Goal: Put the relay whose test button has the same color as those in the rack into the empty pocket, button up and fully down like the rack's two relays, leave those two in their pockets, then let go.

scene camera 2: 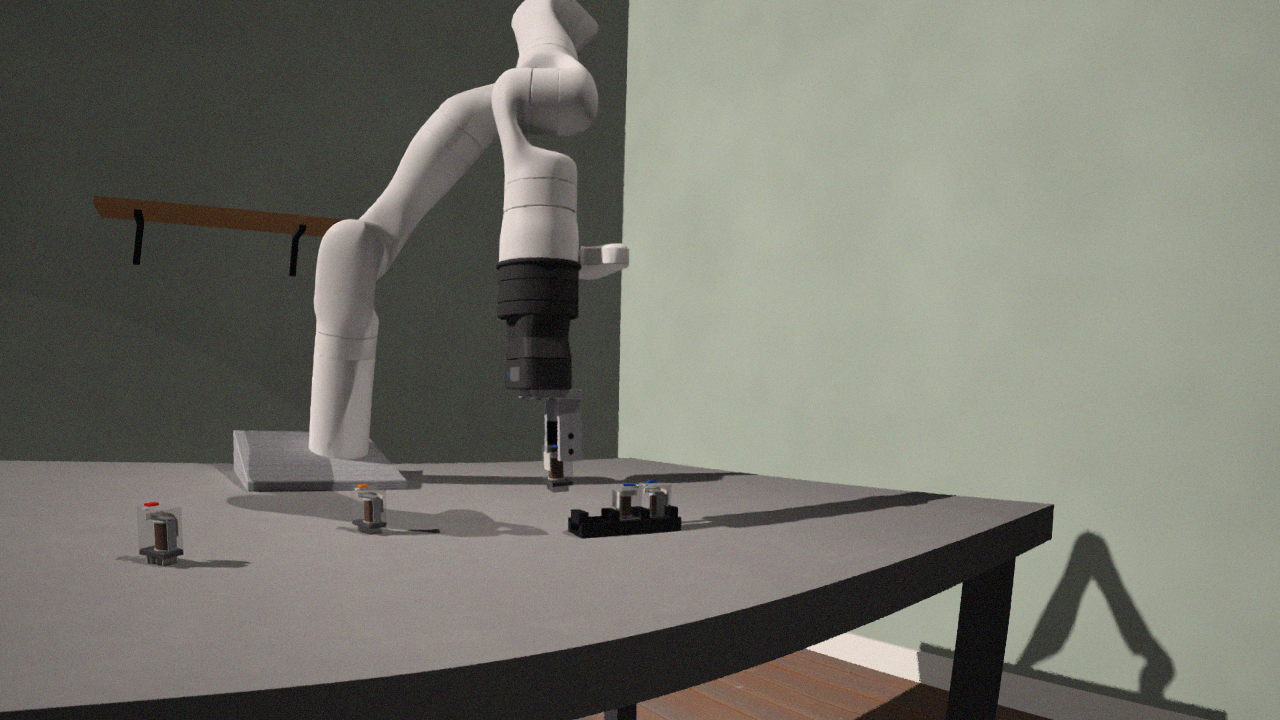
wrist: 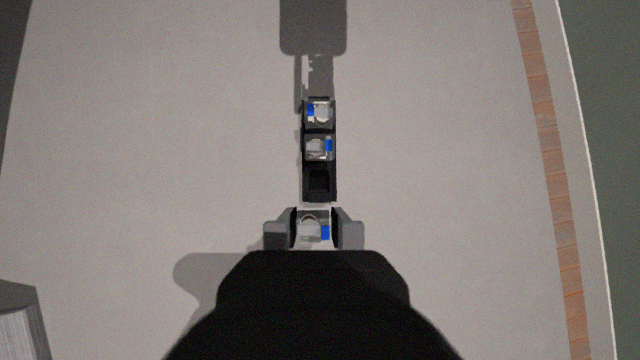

Path:
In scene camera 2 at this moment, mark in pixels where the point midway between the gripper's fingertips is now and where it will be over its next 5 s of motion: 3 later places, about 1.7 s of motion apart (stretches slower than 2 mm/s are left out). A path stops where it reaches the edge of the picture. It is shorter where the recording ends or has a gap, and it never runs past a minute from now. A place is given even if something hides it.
My gripper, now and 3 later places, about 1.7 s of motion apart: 563, 459; 598, 485; 598, 491; 602, 491

